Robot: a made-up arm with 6 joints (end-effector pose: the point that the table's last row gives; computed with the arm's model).
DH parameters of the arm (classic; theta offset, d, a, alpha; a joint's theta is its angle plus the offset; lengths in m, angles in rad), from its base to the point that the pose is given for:
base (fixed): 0 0.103 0 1.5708
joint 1: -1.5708 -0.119 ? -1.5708
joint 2: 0 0.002 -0.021 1.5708
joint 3: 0 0.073 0.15 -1.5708
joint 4: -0.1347 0 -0.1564 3.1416
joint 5: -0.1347 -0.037 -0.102 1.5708
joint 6: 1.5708 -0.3 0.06 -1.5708
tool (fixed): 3.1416 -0.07 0 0
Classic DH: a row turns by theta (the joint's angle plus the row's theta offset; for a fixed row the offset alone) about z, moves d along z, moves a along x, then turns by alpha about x.
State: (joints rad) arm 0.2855 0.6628 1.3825 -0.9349 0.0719 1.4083
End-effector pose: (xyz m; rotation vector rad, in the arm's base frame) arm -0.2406 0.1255 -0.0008 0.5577 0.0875 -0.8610
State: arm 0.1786 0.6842 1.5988 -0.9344 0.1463 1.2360
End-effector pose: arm -0.2333 0.1741 -0.0134 0.5439 -0.1033 -1.0862
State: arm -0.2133 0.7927 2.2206 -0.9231 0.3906 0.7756
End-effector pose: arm -0.1817 0.2936 0.0035 0.2470 -0.4342 -1.8162
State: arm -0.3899 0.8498 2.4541 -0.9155 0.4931 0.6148
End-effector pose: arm -0.1499 0.3267 0.0216 0.0077 -0.4804 -2.0911
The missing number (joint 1, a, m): 0.073
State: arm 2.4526 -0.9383 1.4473 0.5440 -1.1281 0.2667
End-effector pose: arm -0.2472 -0.0179 0.2824 -1.6173 -1.9949 1.1289
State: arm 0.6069 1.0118 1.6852 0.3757 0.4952 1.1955
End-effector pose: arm 0.1145 -0.0484 -0.3425 1.0720 -0.9346 -0.0504
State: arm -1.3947 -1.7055 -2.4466 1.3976 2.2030 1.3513
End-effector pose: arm 0.2909 0.0484 -0.0214 0.7109 -0.5770 0.8591
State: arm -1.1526 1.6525 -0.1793 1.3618 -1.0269 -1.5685
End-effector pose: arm -0.0503 0.4460 0.0284 -0.3926 -0.4316 2.2293
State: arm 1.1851 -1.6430 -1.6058 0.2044 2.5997 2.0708
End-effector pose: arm 0.3403 0.1141 0.0440 0.5378 -1.1214 1.5094
